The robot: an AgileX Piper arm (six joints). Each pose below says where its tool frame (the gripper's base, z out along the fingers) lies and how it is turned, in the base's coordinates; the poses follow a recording.
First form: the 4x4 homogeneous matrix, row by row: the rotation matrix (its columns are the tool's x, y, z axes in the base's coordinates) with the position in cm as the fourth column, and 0 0 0 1 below. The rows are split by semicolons.
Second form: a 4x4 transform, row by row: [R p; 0 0 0 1], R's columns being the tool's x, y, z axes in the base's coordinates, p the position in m. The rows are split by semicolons. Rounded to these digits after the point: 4 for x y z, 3 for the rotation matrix.
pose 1, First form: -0.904 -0.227 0.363 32.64; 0.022 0.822 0.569 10.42; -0.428 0.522 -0.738 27.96; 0 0 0 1
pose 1, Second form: -0.904 -0.227 0.363 0.3264; 0.022 0.822 0.569 0.1042; -0.428 0.522 -0.738 0.2796; 0 0 0 1
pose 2, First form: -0.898 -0.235 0.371 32.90; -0.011 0.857 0.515 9.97; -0.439 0.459 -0.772 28.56; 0 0 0 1
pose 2, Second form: -0.898 -0.235 0.371 0.3290; -0.011 0.857 0.515 0.0997; -0.439 0.459 -0.772 0.2856; 0 0 0 1
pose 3, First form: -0.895 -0.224 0.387 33.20; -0.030 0.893 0.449 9.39; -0.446 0.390 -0.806 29.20; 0 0 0 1
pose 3, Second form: -0.895 -0.224 0.387 0.3320; -0.030 0.893 0.449 0.0939; -0.446 0.390 -0.806 0.2920; 0 0 0 1
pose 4, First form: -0.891 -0.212 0.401 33.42; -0.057 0.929 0.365 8.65; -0.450 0.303 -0.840 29.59; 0 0 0 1
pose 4, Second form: -0.891 -0.212 0.401 0.3342; -0.057 0.929 0.365 0.0865; -0.450 0.303 -0.840 0.2959; 0 0 0 1
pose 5, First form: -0.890 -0.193 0.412 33.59; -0.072 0.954 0.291 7.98; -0.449 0.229 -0.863 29.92; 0 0 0 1
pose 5, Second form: -0.890 -0.193 0.412 0.3359; -0.072 0.954 0.291 0.0798; -0.449 0.229 -0.863 0.2992; 0 0 0 1
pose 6, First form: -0.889 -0.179 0.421 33.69; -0.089 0.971 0.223 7.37; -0.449 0.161 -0.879 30.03; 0 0 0 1
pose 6, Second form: -0.889 -0.179 0.421 0.3369; -0.089 0.971 0.223 0.0737; -0.449 0.161 -0.879 0.3003; 0 0 0 1
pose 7, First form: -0.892 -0.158 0.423 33.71; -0.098 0.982 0.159 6.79; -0.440 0.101 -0.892 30.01; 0 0 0 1
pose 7, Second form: -0.892 -0.158 0.423 0.3371; -0.098 0.982 0.159 0.0679; -0.440 0.101 -0.892 0.3001; 0 0 0 1
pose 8, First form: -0.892 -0.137 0.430 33.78; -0.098 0.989 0.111 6.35; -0.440 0.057 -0.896 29.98; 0 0 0 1
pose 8, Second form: -0.892 -0.137 0.430 0.3378; -0.098 0.989 0.111 0.0635; -0.440 0.057 -0.896 0.2998; 0 0 0 1
